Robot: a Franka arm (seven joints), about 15 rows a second.
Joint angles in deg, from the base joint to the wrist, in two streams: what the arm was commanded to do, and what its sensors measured. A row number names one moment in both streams.
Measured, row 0:
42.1, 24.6, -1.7, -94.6, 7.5, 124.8, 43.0
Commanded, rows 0 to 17:
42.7, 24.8, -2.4, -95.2, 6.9, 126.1, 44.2
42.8, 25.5, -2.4, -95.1, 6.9, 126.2, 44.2
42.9, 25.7, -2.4, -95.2, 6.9, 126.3, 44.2
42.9, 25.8, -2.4, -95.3, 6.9, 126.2, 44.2
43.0, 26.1, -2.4, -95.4, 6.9, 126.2, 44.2
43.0, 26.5, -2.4, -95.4, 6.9, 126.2, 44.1
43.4, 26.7, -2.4, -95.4, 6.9, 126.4, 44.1
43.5, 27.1, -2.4, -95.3, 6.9, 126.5, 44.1
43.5, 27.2, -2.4, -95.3, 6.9, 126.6, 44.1
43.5, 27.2, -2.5, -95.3, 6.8, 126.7, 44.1
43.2, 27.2, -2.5, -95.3, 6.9, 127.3, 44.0
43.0, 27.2, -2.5, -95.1, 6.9, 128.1, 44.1
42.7, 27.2, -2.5, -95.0, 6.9, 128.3, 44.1
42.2, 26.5, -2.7, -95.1, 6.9, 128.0, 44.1
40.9, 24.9, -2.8, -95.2, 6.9, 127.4, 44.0
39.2, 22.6, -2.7, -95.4, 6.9, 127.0, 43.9
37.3, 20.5, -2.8, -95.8, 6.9, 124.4, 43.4
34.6, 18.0, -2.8, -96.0, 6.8, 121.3, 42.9
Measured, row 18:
39.5, 24.7, -3.6, -93.6, 7.5, 126.0, 43.3
